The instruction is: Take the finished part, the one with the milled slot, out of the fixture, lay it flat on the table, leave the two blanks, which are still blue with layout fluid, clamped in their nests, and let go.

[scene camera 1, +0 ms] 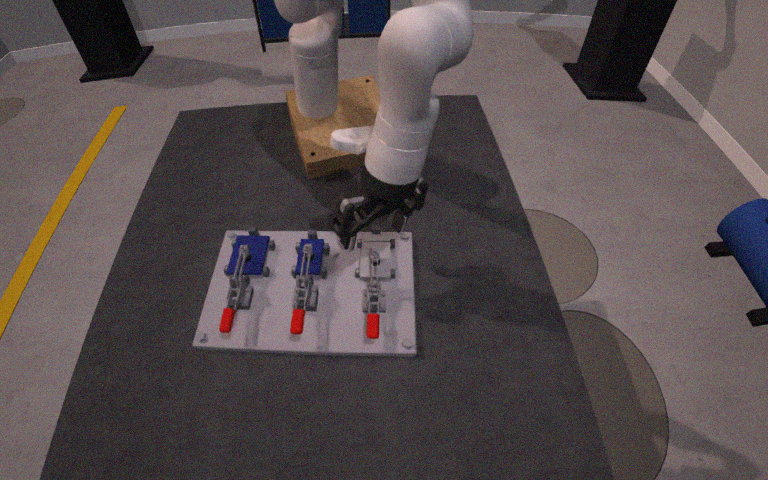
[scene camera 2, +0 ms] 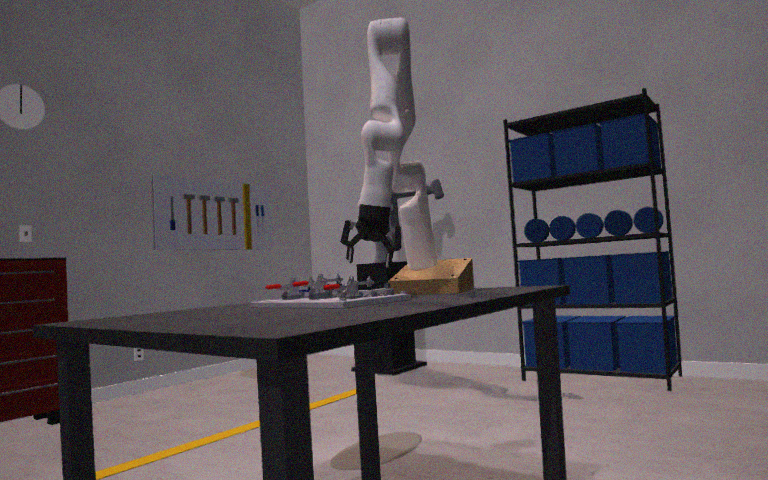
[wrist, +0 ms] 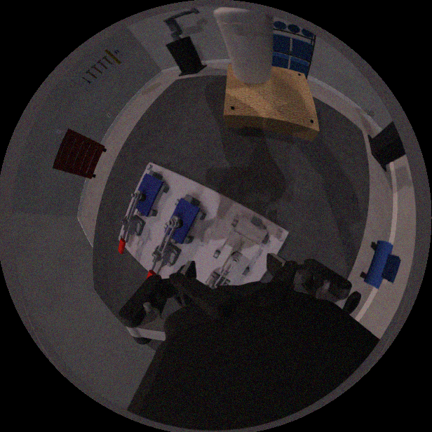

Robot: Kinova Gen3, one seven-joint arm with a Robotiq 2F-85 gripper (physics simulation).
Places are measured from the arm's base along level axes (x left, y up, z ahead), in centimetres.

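Pixels of known places: gripper, fingertip midpoint: (scene camera 1: 372,237) (scene camera 2: 368,265); arm's base, origin of the base link: (scene camera 1: 317,103) (scene camera 2: 422,265).
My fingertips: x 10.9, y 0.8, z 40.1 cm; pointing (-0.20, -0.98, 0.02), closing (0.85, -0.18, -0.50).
For each thing: its top centre in the pictures, then the offset to it from my fingertips. Level surfaces: height alone.
- fixture plate, middle of its top: (scene camera 1: 308,285) (scene camera 2: 328,297) dx -11.0, dy -7.7, dz +3.4 cm
- bare-metal part, middle of its top: (scene camera 1: 375,254) (scene camera 2: 374,289) dx +0.4, dy -6.1, dz -1.1 cm
- wide blue blank, middle of its top: (scene camera 1: 248,253) dx -21.6, dy -5.6, dz -2.2 cm
- narrower blue blank, middle of its top: (scene camera 1: 309,255) dx -10.7, dy -5.1, dz -0.9 cm
- dark table, its level: dy -9.2 cm
The fixture plate (scene camera 1: 271,333) (scene camera 2: 334,303) (wrist: 212,200) lies on the table with three nests. The bare-metal part (scene camera 1: 386,267) (wrist: 252,231) sits in the right nest in scene camera 1; its slot is hard to make out. A wide blue blank (scene camera 1: 258,254) (wrist: 151,190) is in the left nest and a narrower blue blank (scene camera 1: 318,260) (wrist: 187,215) in the middle one. A clamp arm reaches over each piece. My gripper (scene camera 1: 374,234) (scene camera 2: 369,262) (wrist: 231,265) is open and empty, above the plate's rear edge near the right nest. It hides part of the right clamp in the wrist view.
Red clamp handles (scene camera 1: 226,320) (scene camera 1: 297,321) (scene camera 1: 372,326) point to the table's front. The wooden base block (scene camera 1: 334,164) (scene camera 2: 436,277) (wrist: 270,110) of the arm stands behind the plate on the dark table (scene camera 1: 254,418) (scene camera 2: 186,325). Metal clamps stand up from the plate.
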